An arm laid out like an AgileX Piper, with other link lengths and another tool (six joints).
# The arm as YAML. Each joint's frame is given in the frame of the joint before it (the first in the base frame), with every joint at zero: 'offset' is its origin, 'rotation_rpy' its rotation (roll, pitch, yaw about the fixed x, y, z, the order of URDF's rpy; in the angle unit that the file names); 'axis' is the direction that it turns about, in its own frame. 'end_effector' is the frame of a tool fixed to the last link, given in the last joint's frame.
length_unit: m
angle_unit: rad
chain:
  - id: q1
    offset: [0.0, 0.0, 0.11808]
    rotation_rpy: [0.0, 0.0, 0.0]
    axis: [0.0, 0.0, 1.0]
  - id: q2
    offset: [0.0, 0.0, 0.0]
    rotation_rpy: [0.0, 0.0, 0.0]
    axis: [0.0, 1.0, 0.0]
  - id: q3
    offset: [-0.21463, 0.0, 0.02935]
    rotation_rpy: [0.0, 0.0, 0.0]
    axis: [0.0, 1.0, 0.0]
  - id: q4
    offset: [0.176, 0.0, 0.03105]
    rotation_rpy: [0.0, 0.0, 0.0]
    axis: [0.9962, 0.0, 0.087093]
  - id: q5
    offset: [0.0, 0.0, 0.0]
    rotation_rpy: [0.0, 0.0, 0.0]
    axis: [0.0, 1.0, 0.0]
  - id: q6
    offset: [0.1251, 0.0, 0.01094]
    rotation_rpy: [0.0, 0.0, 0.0]
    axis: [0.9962, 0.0, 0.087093]
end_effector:
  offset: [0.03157, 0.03, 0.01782]
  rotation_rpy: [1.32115, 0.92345, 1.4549]
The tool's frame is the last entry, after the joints.
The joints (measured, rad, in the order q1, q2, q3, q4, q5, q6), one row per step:
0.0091, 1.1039, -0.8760, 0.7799, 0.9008, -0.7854
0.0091, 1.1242, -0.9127, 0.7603, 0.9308, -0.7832
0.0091, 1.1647, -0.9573, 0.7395, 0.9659, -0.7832
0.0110, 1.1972, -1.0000, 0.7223, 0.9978, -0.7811
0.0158, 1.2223, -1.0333, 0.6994, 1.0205, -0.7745
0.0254, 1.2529, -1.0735, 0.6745, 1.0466, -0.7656
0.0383, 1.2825, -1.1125, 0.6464, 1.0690, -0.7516
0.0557, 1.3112, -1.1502, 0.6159, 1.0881, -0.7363
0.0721, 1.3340, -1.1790, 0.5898, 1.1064, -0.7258
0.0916, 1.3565, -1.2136, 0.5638, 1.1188, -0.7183
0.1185, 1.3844, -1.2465, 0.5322, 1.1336, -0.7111
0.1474, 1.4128, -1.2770, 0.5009, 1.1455, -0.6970
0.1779, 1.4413, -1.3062, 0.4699, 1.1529, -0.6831
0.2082, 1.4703, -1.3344, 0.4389, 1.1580, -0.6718
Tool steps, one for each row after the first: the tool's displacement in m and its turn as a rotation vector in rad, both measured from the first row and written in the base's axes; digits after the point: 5 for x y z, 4 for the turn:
0.00126, 0.00042, 0.00204, -0.0156, 0.0062, 0.0219
0.00478, 0.00085, 0.00165, -0.0333, 0.0276, 0.0483
0.00759, 0.00153, 0.00264, -0.0471, 0.0421, 0.0719
0.00974, 0.00166, 0.00238, -0.0653, 0.0548, 0.0892
0.01223, 0.00258, 0.00222, -0.0848, 0.0700, 0.1113
0.01483, 0.00360, 0.00166, -0.1059, 0.0855, 0.1301
0.01726, 0.00509, 0.00070, -0.1297, 0.0993, 0.1494
0.01829, 0.00665, -0.00079, -0.1516, 0.1126, 0.1697
0.02036, 0.00872, -0.00071, -0.1755, 0.1130, 0.1904
0.02163, 0.01181, -0.00299, -0.2058, 0.1211, 0.2200
0.02312, 0.01536, -0.00576, -0.2334, 0.1326, 0.2444
0.02493, 0.01933, -0.00871, -0.2613, 0.1407, 0.2674
0.02696, 0.02337, -0.01202, -0.2905, 0.1460, 0.2906

